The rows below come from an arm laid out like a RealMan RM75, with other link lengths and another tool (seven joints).
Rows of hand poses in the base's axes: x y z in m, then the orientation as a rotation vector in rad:
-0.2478 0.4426 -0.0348 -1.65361 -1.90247 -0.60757
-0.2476 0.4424 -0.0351 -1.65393 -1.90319 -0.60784
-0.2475 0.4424 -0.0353 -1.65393 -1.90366 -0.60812
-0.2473 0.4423 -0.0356 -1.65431 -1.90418 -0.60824
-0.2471 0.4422 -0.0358 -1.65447 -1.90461 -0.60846
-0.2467 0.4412 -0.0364 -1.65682 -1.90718 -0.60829
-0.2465 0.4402 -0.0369 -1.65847 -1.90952 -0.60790
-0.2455 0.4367 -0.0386 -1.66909 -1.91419 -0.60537
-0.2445 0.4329 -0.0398 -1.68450 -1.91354 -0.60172
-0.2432 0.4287 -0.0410 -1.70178 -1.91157 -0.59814
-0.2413 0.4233 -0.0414 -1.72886 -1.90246 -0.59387
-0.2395 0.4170 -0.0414 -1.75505 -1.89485 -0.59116
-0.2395 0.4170 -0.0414 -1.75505 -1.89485 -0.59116
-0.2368 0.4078 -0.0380 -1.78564 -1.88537 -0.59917
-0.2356 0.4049 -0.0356 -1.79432 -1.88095 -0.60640
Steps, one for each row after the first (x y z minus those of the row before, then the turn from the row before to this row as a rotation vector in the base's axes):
0.0002 -0.0002 -0.0003 -0.00045 -0.00068 -0.00004
0.0001 0.0000 -0.0002 -0.00014 -0.00046 0.00008
0.0002 -0.0001 -0.0003 -0.00043 -0.00048 -0.00011
0.0002 -0.0001 -0.0002 -0.00023 -0.00043 -0.00002
0.0004 -0.0010 -0.0006 -0.00270 -0.00201 -0.00065
0.0002 -0.0010 -0.0005 -0.00229 -0.00159 -0.00022
0.0010 -0.0035 -0.0017 -0.00912 -0.00367 -0.00474
0.0010 -0.0038 -0.0012 -0.00919 -0.00073 -0.00923
0.0013 -0.0042 -0.0012 -0.00946 -0.00043 -0.01085
0.0019 -0.0054 -0.0004 -0.01109 0.00208 -0.01925
0.0018 -0.0063 0.0000 -0.01094 0.00023 -0.01849
0.0000 0.0000 0.0000 0.00000 0.00000 0.00000
0.0027 -0.0092 0.0034 -0.00829 -0.00632 -0.02417
0.0012 -0.0029 0.0024 0.00042 -0.00383 -0.00849

